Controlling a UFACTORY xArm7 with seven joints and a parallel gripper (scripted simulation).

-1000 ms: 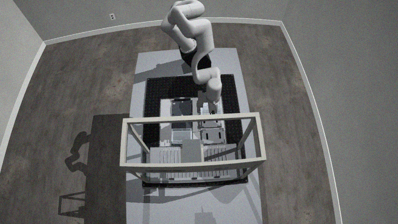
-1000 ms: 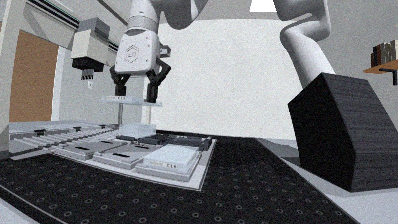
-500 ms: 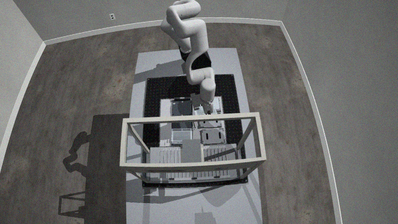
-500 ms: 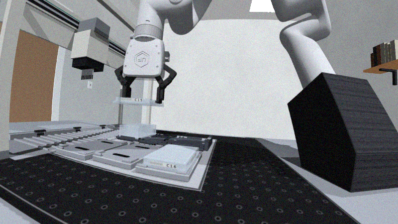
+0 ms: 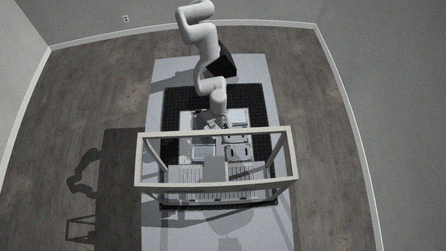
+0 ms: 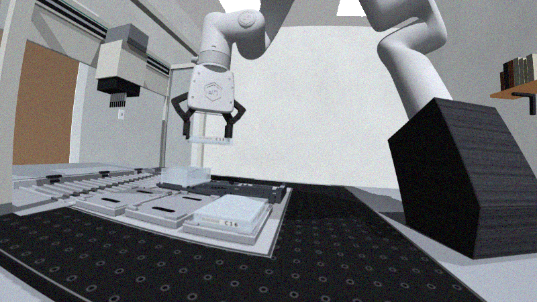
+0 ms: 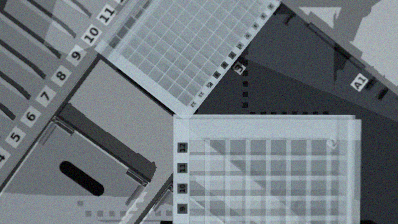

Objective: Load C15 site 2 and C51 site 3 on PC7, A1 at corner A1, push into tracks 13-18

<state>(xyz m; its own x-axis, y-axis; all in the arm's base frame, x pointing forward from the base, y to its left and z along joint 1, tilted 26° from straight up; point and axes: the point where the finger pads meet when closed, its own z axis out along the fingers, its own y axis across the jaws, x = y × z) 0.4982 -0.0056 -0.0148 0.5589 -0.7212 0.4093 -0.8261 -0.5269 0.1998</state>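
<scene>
Now: the dark carrier PC7 120 mm below my hand, 80 mm to the right of it and 10 mm behind it. Also, from my hand: nest S2 (130 mm below, 100 mm to the left); deep-well block C51 (110 mm below, 100 mm ahead, 90 mm to the right); nest S3 (130 mm below, 110 mm ahead, 100 mm to the left).
</scene>
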